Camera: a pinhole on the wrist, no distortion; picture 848 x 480 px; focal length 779.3 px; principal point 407.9 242.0 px. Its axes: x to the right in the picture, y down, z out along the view. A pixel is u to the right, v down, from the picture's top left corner.
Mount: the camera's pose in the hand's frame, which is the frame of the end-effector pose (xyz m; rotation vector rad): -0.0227 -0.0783 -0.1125 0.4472 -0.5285 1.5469
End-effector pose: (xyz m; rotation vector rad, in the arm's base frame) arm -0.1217 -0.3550 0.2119 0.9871 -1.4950 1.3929
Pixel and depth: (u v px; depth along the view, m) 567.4 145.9 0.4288
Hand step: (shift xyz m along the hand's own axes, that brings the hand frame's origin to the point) 0.0095 -0.2556 0.2899
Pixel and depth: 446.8 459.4 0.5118
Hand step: -0.1862 -0.3573 0.3099
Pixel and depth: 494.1 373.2 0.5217
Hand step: -0.1332 -0.3361 0.3398
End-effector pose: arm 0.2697 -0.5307 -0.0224 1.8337 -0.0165 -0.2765
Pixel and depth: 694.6 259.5 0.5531
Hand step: -0.0658 -0.2347 0.4542
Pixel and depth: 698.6 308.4 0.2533
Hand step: -0.0584 -0.1491 0.1469
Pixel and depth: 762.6 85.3 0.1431
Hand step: -0.0025 -0.1082 0.0432
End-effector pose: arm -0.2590 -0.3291 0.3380 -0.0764 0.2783 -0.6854
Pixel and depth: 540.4 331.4 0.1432
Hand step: -0.0458 -0.1420 0.0170
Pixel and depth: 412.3 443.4 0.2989
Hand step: -0.1115 -0.2519 0.1269
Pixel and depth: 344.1 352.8 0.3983
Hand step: -0.0932 -0.3373 0.1889
